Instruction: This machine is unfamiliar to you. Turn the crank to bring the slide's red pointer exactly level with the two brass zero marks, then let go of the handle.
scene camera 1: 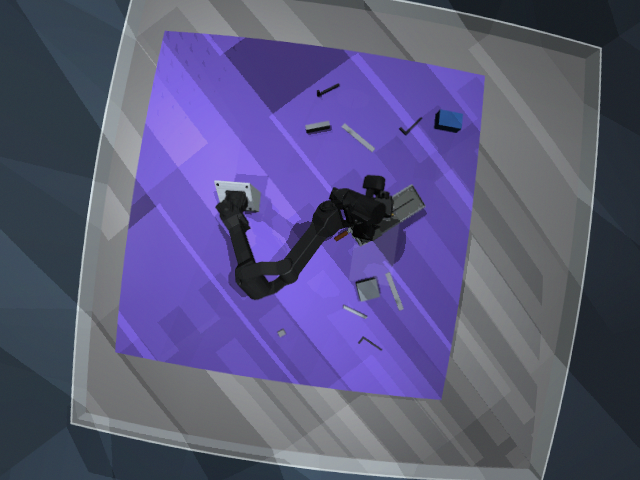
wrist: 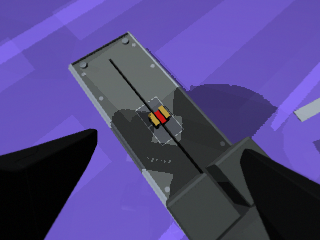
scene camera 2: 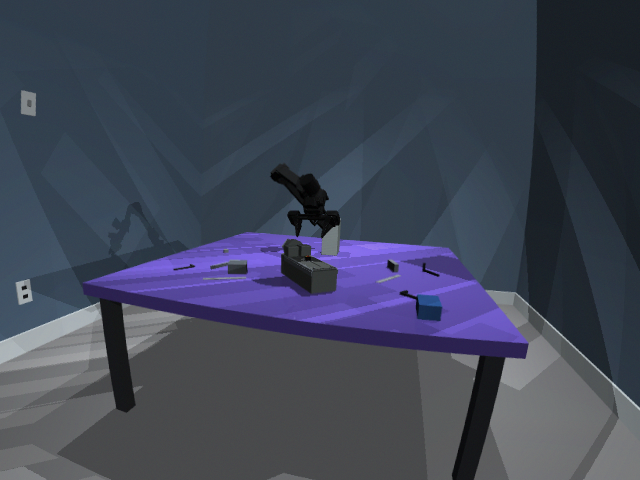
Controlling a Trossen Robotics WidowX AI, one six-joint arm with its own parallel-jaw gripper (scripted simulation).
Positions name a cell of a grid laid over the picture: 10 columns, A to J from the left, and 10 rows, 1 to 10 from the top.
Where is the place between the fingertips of my gripper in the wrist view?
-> F7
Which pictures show my gripper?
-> Scene camera 1, the wrist view and scene camera 2: all of them.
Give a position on a machine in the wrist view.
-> G8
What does my gripper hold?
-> Nothing.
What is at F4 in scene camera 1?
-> My gripper.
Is my gripper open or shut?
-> Open.
